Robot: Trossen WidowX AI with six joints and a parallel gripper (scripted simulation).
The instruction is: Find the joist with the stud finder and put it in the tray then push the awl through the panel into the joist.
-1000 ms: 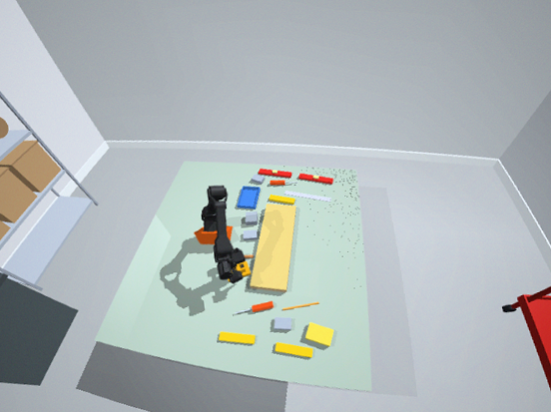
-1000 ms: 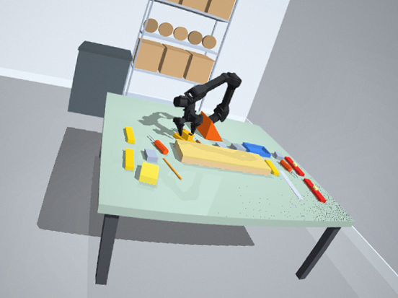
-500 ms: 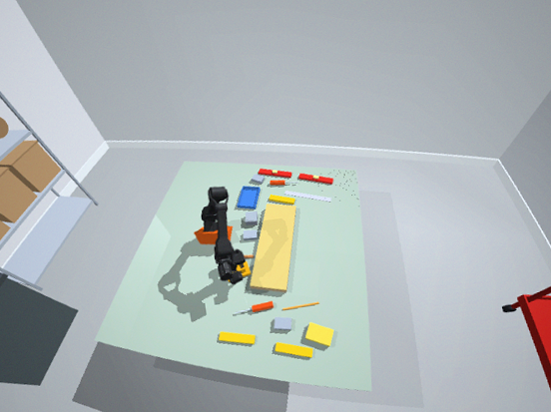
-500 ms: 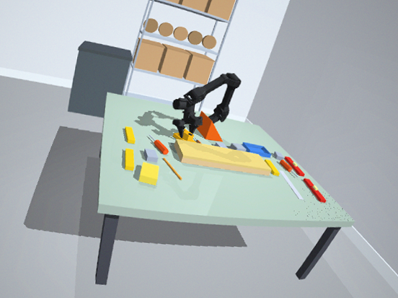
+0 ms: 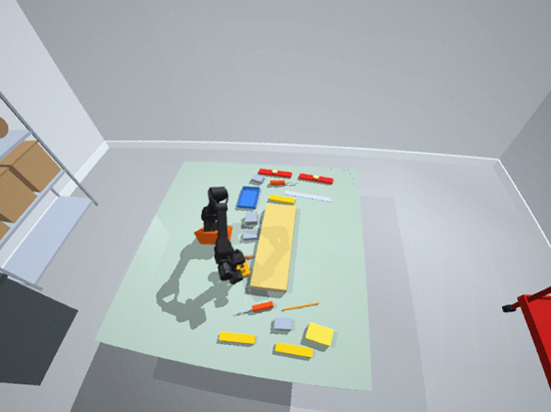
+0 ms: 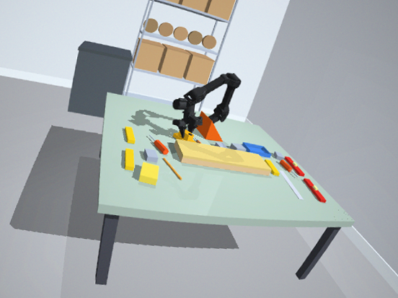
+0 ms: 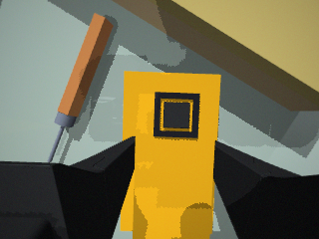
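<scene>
The orange-handled awl is 8 cm to the left of my gripper tip, 2 cm below it and 2 cm behind it. The rest, counted from my gripper tip: stud finder: 2 cm above; thin orange stick: 33 cm ahead, 13 cm to the right, 2 cm below; square light: 3 cm above, 2 cm ahead, 1 cm to the left.
</scene>
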